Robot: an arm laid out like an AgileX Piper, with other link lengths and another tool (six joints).
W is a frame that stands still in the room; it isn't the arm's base.
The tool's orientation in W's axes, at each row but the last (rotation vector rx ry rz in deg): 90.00, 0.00, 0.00; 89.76, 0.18, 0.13; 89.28, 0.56, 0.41; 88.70, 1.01, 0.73; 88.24, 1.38, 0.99; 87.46, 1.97, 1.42; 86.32, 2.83, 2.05; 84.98, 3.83, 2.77
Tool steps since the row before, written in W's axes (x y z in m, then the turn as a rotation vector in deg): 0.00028, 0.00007, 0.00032, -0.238, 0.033, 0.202; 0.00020, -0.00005, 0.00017, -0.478, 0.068, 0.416; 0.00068, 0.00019, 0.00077, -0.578, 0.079, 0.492; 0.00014, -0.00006, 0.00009, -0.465, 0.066, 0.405; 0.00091, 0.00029, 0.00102, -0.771, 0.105, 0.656; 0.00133, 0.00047, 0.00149, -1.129, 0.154, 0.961; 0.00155, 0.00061, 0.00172, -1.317, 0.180, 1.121; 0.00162, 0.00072, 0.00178, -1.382, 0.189, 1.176
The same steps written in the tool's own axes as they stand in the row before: 0.00028, 0.00032, -0.00007, -0.238, 0.202, -0.033; 0.00020, 0.00017, 0.00005, -0.478, 0.416, -0.068; 0.00068, 0.00077, -0.00017, -0.578, 0.492, -0.079; 0.00014, 0.00009, 0.00006, -0.465, 0.405, -0.066; 0.00091, 0.00103, -0.00023, -0.771, 0.656, -0.105; 0.00134, 0.00152, -0.00035, -1.129, 0.961, -0.154; 0.00156, 0.00177, -0.00041, -1.317, 1.121, -0.181; 0.00164, 0.00185, -0.00044, -1.382, 1.176, -0.189
